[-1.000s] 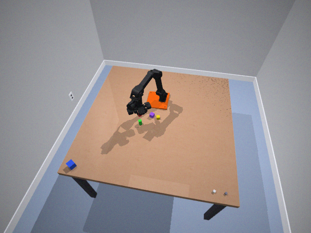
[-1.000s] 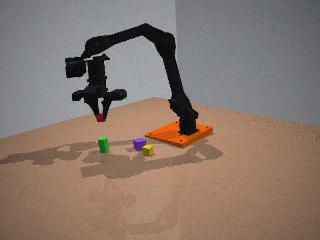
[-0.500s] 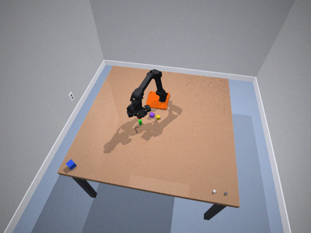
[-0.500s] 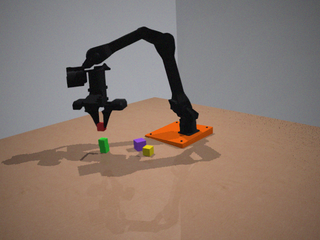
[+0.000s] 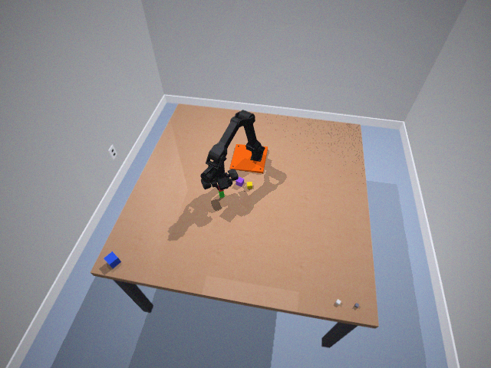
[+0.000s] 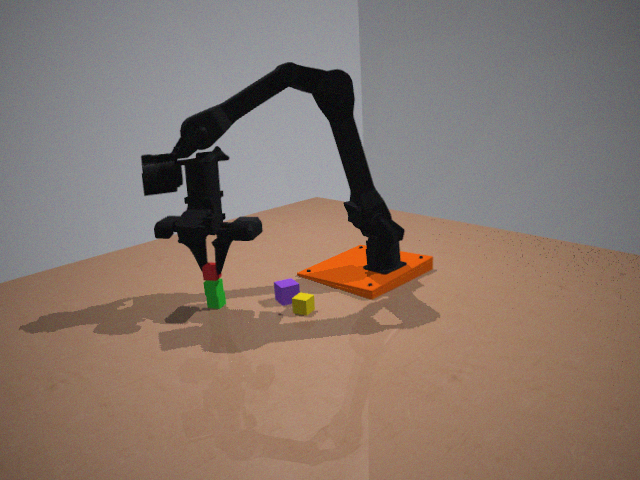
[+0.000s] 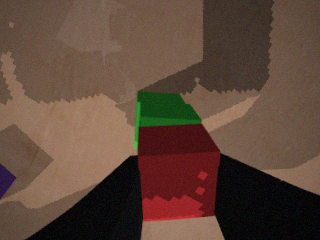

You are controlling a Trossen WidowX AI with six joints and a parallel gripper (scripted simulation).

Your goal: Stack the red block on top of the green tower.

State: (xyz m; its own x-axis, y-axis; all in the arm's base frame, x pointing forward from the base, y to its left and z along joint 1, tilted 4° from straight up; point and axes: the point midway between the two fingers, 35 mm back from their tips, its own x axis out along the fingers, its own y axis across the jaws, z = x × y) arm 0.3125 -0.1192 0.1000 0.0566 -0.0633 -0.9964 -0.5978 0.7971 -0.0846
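My gripper tip is right at the red block. The rest, counted from my gripper tip: blue cube: 500 mm ahead, 370 mm to the right, 40 mm below; yellow cube: 100 mm behind, 140 mm to the left, 50 mm below; purple cube: 110 mm behind, 80 mm to the left, 40 mm below.
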